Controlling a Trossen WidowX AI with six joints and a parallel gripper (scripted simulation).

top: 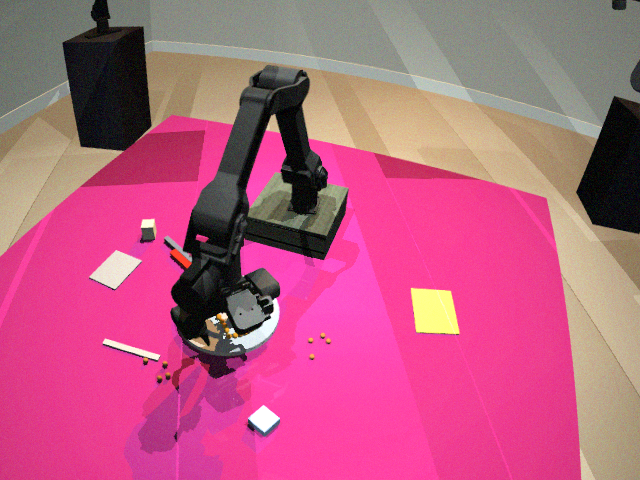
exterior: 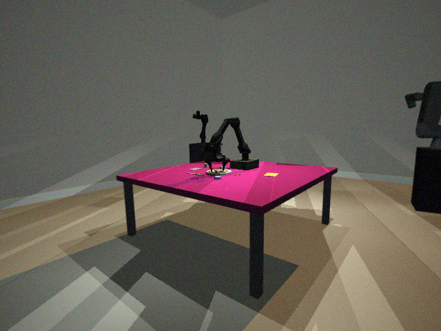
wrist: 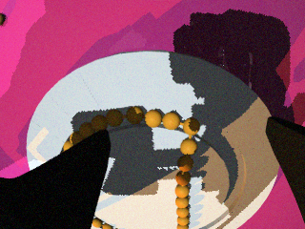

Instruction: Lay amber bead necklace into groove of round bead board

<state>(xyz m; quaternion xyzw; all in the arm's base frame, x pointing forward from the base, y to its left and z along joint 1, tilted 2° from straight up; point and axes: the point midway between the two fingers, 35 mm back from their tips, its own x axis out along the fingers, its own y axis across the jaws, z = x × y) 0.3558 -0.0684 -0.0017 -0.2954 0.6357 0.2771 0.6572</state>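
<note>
My gripper tip is now 6 cm past the round bead board, 2 cm to the left of it and 1 cm above it. From my gripper tip the other things lie so: white block (21 cm behind, 8 cm to the right, 1 cm below); blue block (15 cm ahead, 10 cm to the left, 1 cm below); white strip (7 cm ahead, 17 cm to the right, 2 cm below).
</note>
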